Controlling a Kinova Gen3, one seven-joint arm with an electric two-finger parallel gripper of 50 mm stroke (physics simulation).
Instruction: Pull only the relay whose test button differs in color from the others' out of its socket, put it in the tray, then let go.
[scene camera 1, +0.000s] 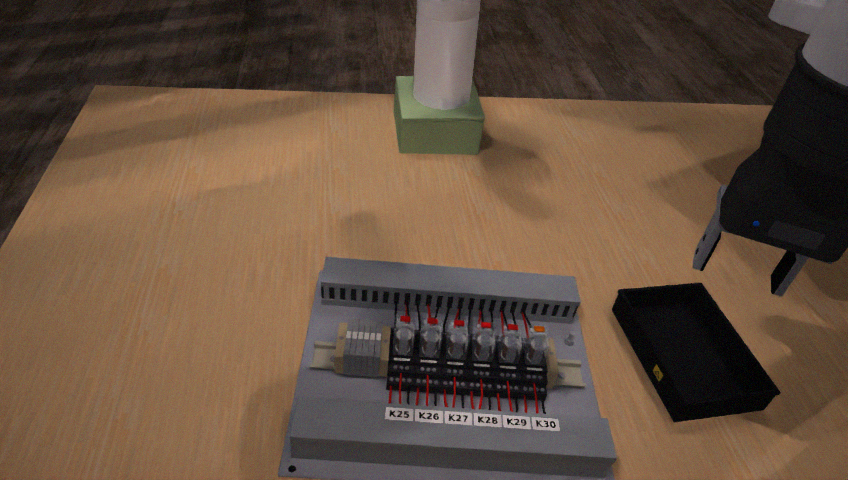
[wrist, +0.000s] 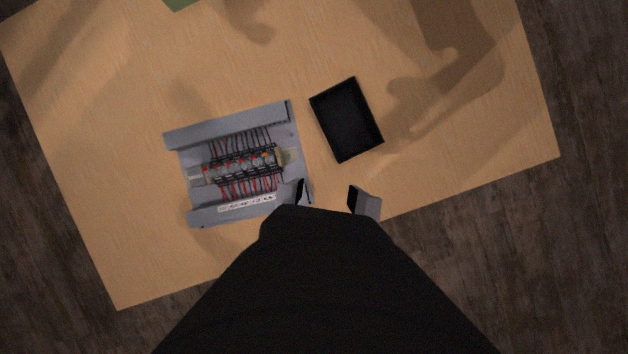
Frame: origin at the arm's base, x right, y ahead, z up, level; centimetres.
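Where they show: gripper, between the fingertips: (scene camera 1: 736, 273) (wrist: 325, 191); arm's base, origin of its link: (scene camera 1: 441, 94).
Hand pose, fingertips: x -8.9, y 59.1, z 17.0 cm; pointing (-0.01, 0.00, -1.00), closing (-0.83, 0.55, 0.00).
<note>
Things, the pixels of their top centre, and the offset from my fingertips. "spot": a spot on its surface instead.
- relay with the orange test button, centre of its top: (scene camera 1: 540, 334) (wrist: 266, 157) dx +9.1, dy -9.0, dz -17.0 cm
- K25, centre of its top: (scene camera 1: 405, 324) (wrist: 205, 173) dx +22.8, dy -11.9, dz -17.0 cm
- black tray, a spot on its surface: (scene camera 1: 699, 350) (wrist: 352, 118) spot: dx -12.6, dy -9.7, dz -23.6 cm
The relay with the orange test button (scene camera 1: 536, 347) (wrist: 269, 158) sits in its socket above the label K30, at the right end of the row. Several relays with red buttons, such as the one above K25 (scene camera 1: 403, 340), sit in their sockets to its left. The black tray (scene camera 1: 699, 350) (wrist: 346, 120) lies right of the panel and holds no relay. My gripper (scene camera 1: 739, 280) (wrist: 325, 191) is open and empty. It hangs in the air, above and to the right of the tray's back part in the scene view, well apart from the relays.
The grey panel (scene camera 1: 345, 392) (wrist: 295, 135) carries two grey wire ducts, one behind and one in front of the relays. Terminal blocks (scene camera 1: 361, 353) stand left of the relays, and red and black wires run to the sockets. A green block (scene camera 1: 439, 135) with a white column stands at the back.
</note>
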